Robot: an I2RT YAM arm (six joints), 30 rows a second.
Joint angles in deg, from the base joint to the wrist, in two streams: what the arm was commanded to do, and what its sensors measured. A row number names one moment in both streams.
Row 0, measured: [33.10 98.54 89.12 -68.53 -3.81 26.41]
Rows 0 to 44, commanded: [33.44 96.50 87.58 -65.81 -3.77 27.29]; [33.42 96.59 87.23 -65.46 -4.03 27.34]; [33.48 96.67 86.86 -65.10 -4.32 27.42]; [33.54 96.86 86.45 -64.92 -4.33 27.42]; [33.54 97.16 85.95 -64.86 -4.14 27.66]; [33.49 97.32 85.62 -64.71 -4.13 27.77]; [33.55 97.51 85.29 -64.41 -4.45 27.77]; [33.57 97.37 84.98 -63.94 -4.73 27.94]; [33.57 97.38 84.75 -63.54 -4.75 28.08]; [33.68 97.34 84.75 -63.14 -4.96 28.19]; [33.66 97.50 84.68 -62.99 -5.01 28.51]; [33.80 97.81 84.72 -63.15 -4.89 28.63]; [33.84 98.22 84.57 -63.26 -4.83 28.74]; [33.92 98.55 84.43 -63.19 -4.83 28.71]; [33.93 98.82 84.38 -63.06 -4.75 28.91]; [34.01 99.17 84.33 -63.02 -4.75 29.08]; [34.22 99.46 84.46 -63.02 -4.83 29.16]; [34.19 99.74 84.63 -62.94 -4.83 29.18]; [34.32 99.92 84.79 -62.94 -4.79 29.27]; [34.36 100.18 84.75 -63.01 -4.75 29.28]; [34.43 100.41 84.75 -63.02 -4.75 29.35]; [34.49 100.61 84.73 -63.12 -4.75 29.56]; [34.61 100.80 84.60 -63.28 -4.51 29.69]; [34.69 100.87 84.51 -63.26 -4.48 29.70]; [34.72 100.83 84.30 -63.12 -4.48 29.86]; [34.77 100.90 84.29 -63.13 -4.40 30.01]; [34.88 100.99 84.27 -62.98 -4.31 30.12]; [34.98 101.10 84.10 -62.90 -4.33 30.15]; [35.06 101.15 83.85 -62.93 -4.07 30.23]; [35.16 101.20 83.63 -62.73 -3.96 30.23]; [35.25 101.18 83.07 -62.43 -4.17 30.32]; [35.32 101.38 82.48 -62.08 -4.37 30.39]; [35.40 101.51 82.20 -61.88 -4.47 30.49]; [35.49 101.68 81.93 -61.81 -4.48 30.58]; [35.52 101.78 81.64 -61.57 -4.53 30.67]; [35.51 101.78 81.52 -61.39 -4.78 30.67]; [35.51 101.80 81.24 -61.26 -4.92 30.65]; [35.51 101.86 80.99 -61.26 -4.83 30.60]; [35.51 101.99 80.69 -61.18 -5.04 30.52]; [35.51 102.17 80.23 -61.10 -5.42 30.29]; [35.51 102.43 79.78 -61.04 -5.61 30.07]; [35.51 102.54 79.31 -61.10 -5.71 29.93]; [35.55 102.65 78.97 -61.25 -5.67 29.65]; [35.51 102.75 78.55 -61.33 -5.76 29.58]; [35.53 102.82 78.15 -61.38 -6.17 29.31]
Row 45, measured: [34.20 97.10 83.61 -61.82 -1.69 29.30]
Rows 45 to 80, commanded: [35.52 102.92 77.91 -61.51 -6.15 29.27]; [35.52 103.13 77.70 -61.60 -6.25 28.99]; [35.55 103.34 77.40 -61.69 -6.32 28.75]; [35.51 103.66 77.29 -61.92 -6.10 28.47]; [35.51 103.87 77.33 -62.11 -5.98 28.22]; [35.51 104.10 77.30 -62.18 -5.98 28.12]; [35.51 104.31 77.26 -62.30 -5.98 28.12]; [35.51 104.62 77.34 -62.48 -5.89 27.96]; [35.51 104.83 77.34 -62.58 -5.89 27.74]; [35.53 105.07 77.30 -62.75 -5.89 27.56]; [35.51 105.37 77.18 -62.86 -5.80 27.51]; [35.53 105.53 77.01 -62.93 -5.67 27.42]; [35.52 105.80 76.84 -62.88 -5.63 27.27]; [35.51 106.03 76.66 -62.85 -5.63 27.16]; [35.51 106.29 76.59 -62.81 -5.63 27.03]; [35.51 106.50 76.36 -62.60 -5.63 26.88]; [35.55 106.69 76.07 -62.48 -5.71 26.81]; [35.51 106.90 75.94 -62.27 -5.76 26.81]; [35.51 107.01 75.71 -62.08 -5.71 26.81]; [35.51 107.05 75.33 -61.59 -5.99 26.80]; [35.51 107.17 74.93 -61.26 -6.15 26.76]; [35.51 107.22 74.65 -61.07 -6.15 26.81]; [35.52 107.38 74.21 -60.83 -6.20 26.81]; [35.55 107.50 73.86 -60.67 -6.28 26.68]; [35.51 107.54 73.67 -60.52 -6.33 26.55]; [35.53 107.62 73.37 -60.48 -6.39 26.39]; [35.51 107.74 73.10 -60.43 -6.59 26.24]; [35.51 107.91 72.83 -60.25 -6.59 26.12]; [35.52 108.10 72.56 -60.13 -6.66 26.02]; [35.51 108.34 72.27 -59.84 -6.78 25.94]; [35.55 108.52 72.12 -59.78 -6.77 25.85]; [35.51 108.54 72.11 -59.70 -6.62 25.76]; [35.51 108.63 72.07 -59.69 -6.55 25.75]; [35.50 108.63 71.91 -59.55 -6.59 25.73]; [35.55 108.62 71.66 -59.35 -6.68 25.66]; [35.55 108.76 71.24 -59.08 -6.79 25.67]
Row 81, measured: [34.17 97.69 81.71 -59.81 -1.04 27.33]
